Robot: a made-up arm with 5 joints. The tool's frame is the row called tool.
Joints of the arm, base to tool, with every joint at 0 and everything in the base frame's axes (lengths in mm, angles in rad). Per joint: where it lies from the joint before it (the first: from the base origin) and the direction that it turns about. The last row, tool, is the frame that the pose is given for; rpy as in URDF.
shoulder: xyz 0 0 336.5 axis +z
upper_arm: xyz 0 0 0 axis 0 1 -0.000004
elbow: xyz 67.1 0 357 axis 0 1 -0.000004
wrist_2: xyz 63.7 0 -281.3 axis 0 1 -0.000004
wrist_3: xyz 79.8 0 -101.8 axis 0 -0.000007 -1
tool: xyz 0 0 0 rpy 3.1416 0 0
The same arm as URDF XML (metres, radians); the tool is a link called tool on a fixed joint. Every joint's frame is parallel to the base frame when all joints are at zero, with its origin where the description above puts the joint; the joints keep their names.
<robot name="arm">
  <joint name="tool_fixed" type="fixed">
    <parent link="link5"/>
    <child link="tool"/>
    <origin xyz="0 0 0" rpy="-3.1416 0 0"/>
  </joint>
  <joint name="wrist_3" type="continuous">
    <parent link="link4"/>
    <child link="link5"/>
    <origin xyz="0.0798 0 -0.1018"/>
    <axis xyz="0 0 -1"/>
  </joint>
  <joint name="wrist_2" type="continuous">
    <parent link="link3"/>
    <child link="link4"/>
    <origin xyz="0.0637 0 -0.2813"/>
    <axis xyz="0 1 0"/>
  </joint>
  <joint name="elbow" type="continuous">
    <parent link="link2"/>
    <child link="link3"/>
    <origin xyz="0.0671 0 0.357"/>
    <axis xyz="0 1 0"/>
  </joint>
  <joint name="upper_arm" type="continuous">
    <parent link="link1"/>
    <child link="link2"/>
    <origin xyz="0 0 0"/>
    <axis xyz="0 1 0"/>
  </joint>
  <joint name="shoulder" type="continuous">
    <parent link="base_link"/>
    <child link="link1"/>
    <origin xyz="0 0 0.3365"/>
    <axis xyz="0 0 1"/>
  </joint>
  <link name="base_link"/>
  <link name="link1"/>
  <link name="link2"/>
  <link name="link3"/>
  <link name="link4"/>
  <link name="link5"/>
  <link name="tool"/>
</robot>

